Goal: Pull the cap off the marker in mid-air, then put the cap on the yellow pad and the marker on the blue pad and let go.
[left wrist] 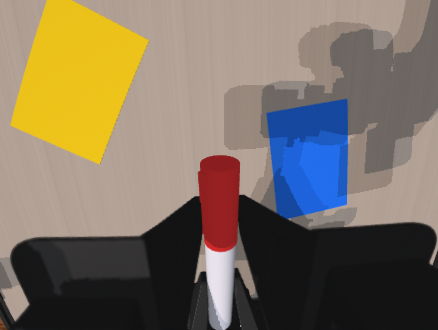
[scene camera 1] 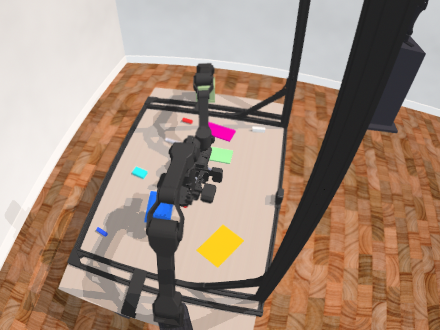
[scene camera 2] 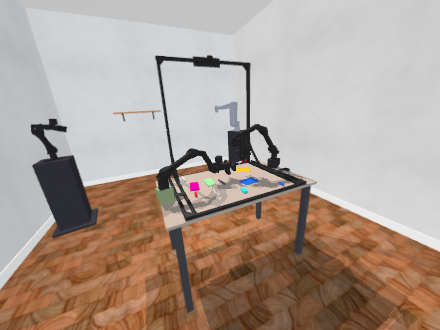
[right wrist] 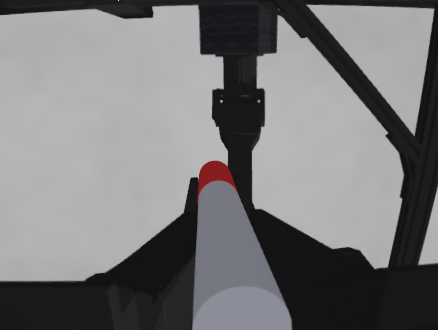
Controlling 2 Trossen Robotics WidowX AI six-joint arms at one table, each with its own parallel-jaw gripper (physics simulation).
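Frame: origin at the left arm's base, x ahead, y left, z up, level; centimetres.
Seen in the pictures: left gripper, fingertip midpoint: [left wrist: 219, 203] [scene camera 2: 243, 161] [right wrist: 216, 177]; right gripper, fingertip midpoint: [left wrist: 219, 274] [scene camera 2: 238, 163] [right wrist: 223, 223]; left arm's base, origin of the base link: [scene camera 1: 172, 318] [scene camera 2: 273, 158] [right wrist: 240, 53]; right arm's base, origin of the base link: [scene camera 2: 163, 187].
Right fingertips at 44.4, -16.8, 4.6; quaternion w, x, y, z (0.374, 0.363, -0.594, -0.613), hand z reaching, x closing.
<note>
Offsets run from my right fingertips to a thing's top centre, as dx, dy, dz.
The marker is held in mid-air between both grippers. Its red cap {-5.1, +2.6, +2.5} [left wrist: 219, 210] [right wrist: 215, 171] sits against its white barrel {-1.0, +0.6, +2.0} [left wrist: 220, 280] [right wrist: 225, 240], with no gap showing. My left gripper [left wrist: 219, 203] is shut on the red cap. My right gripper [right wrist: 223, 223] has its fingers closed against both sides of the white barrel; its fingers also show beside the barrel in the left wrist view. The yellow pad {-18.3, -5.8, -13.4} [scene camera 1: 220, 246] [scene camera 2: 243, 170] [left wrist: 80, 82] and the blue pad {+3.5, +13.4, -13.4} [scene camera 1: 151, 207] [scene camera 2: 249, 181] [left wrist: 320, 165] lie on the table below. The left arm partly hides the blue pad in scene camera 1.
A magenta pad {+37.9, -19.7, -12.6} [scene camera 1: 221, 131] [scene camera 2: 194, 186], a green pad {+24.4, -14.7, -12.6} [scene camera 1: 222, 155] [scene camera 2: 209, 182], a cyan block {+22.5, +19.6, -11.9} [scene camera 1: 139, 172] [scene camera 2: 244, 190], a small blue piece {-3.5, +39.2, -11.3} [scene camera 1: 101, 231] [scene camera 2: 281, 183], a red piece {+48.2, -6.9, -11.3} [scene camera 1: 187, 120] and a white piece {+33.6, -38.6, -11.2} [scene camera 1: 258, 129] lie around. Black frame bars edge the table.
</note>
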